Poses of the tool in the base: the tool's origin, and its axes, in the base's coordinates. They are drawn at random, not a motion.
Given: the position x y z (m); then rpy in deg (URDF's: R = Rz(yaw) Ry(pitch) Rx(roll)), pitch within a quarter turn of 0, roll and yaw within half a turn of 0.
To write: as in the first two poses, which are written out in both.
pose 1, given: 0.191 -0.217 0.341 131.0 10.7 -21.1
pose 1, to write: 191 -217 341 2.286 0.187 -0.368
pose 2, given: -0.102 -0.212 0.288 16.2 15.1 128.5
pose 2, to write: -102 -212 288 0.283 0.264 2.243
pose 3, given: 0.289 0.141 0.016 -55.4 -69.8 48.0
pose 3, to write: 289 141 16 -0.967 -1.218 0.838
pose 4, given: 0.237 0.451 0.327 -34.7 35.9 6.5
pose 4, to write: 237 451 327 -0.606 0.627 0.113
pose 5, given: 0.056 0.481 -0.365 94.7 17.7 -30.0
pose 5, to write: 56 481 -365 1.653 0.309 -0.524
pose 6, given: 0.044 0.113 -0.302 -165.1 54.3 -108.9
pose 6, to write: 44 113 -302 -2.882 0.948 -1.901
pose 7, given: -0.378 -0.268 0.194 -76.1 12.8 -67.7
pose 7, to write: -378 -268 194 -1.328 0.223 -1.182
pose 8, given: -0.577 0.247 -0.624 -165.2 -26.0 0.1
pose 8, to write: -577 247 -624 -2.883 -0.454 0.002
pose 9, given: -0.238 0.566 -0.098 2.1 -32.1 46.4
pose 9, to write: -238 566 -98 0.037 -0.560 0.810
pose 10, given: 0.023 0.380 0.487 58.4 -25.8 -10.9
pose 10, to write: 23 380 487 1.019 -0.450 -0.190
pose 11, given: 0.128 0.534 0.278 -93.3 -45.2 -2.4
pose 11, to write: 128 534 278 -1.628 -0.789 -0.042
